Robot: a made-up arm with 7 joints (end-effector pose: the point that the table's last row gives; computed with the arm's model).
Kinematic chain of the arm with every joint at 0, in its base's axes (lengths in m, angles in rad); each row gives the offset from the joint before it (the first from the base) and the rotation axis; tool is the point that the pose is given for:
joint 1: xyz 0 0 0.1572 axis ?
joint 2: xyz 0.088 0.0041 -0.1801 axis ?
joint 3: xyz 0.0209 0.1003 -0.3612 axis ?
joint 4: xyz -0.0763 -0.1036 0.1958 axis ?
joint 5: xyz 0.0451 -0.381 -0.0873 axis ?
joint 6: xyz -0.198 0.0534 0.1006 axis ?
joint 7: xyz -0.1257 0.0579 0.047 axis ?
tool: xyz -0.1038 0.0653 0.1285
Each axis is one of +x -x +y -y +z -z.
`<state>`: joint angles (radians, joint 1 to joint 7).
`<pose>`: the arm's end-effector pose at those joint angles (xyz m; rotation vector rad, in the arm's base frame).
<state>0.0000 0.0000 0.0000 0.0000 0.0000 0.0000 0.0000</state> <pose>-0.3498 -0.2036 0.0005 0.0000 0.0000 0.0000</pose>
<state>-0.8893 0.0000 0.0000 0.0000 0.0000 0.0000 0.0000</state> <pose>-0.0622 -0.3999 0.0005 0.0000 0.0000 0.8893</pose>
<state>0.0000 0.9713 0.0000 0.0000 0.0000 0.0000 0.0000</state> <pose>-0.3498 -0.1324 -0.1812 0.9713 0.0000 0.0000</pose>
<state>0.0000 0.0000 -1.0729 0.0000 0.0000 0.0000 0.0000</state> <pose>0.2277 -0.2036 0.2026 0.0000 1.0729 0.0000</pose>
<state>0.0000 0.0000 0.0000 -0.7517 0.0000 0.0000 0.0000</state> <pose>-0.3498 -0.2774 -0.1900 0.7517 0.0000 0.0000</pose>
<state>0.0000 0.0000 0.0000 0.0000 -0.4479 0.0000 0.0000</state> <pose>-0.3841 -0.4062 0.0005 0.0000 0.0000 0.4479</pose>
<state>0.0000 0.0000 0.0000 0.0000 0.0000 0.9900 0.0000</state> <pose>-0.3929 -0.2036 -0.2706 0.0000 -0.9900 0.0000</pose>
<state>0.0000 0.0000 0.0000 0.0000 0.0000 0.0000 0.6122</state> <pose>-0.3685 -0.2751 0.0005 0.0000 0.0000 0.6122</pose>
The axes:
joint 1: -z
joint 2: +x
joint 3: -y
joint 4: -x
joint 5: -z
joint 6: -y
joint 7: +z

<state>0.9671 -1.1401 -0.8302 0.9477 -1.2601 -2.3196 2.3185</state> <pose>0.1639 -0.4395 0.1998 -1.8936 -0.8913 1.5290</pose>
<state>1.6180 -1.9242 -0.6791 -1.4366 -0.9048 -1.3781 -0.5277</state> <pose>-0.1412 0.1262 0.3169 0.3871 1.8534 -1.7359</pose>
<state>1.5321 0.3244 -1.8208 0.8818 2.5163 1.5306 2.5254</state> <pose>0.0962 -0.3106 -0.7295 -0.0221 2.2731 0.9451</pose>
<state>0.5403 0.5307 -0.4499 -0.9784 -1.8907 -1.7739 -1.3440</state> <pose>-0.1859 0.0342 -0.5188 -0.1928 0.1182 -0.0618</pose>
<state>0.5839 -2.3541 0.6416 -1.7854 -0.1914 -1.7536 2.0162</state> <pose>-0.0207 -0.4165 0.3897 1.7089 1.6856 0.8258</pose>
